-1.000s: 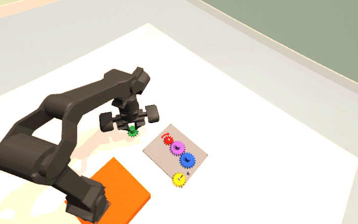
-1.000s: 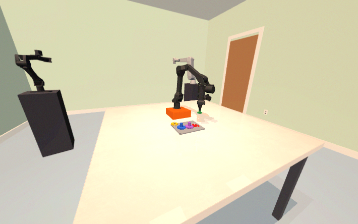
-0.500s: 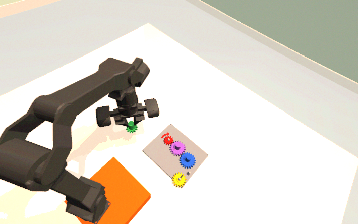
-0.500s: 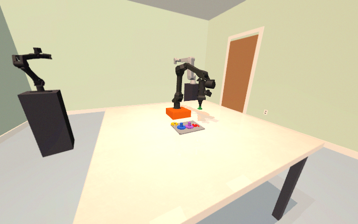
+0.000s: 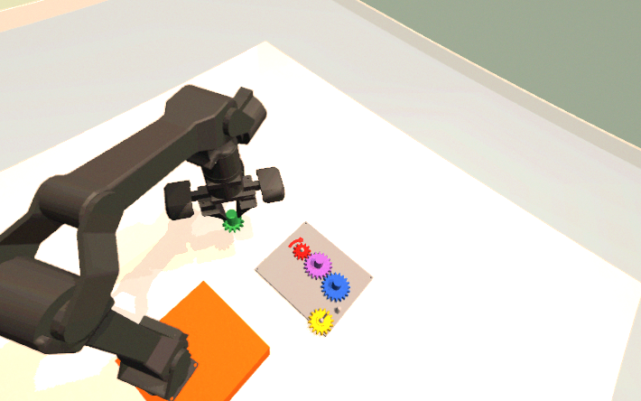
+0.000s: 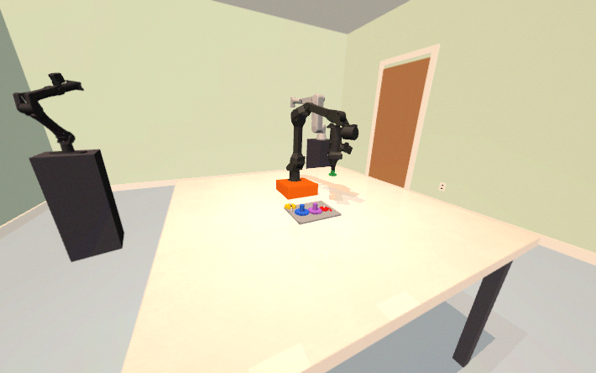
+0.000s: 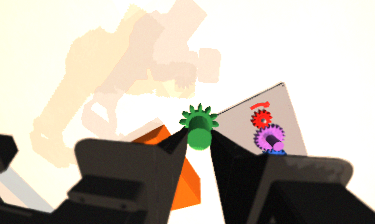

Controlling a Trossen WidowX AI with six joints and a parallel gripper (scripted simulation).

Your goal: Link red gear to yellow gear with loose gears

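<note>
Now: the blue gear 23 cm to the right of my gripper tip, 14 cm below it and 4 cm ahead of it. Round my gripper tip: red gear (15 cm below, 12 cm to the right, 8 cm ahead); small green gear (1 cm below); purple gear (17 cm to the right, 14 cm below, 7 cm ahead).
</note>
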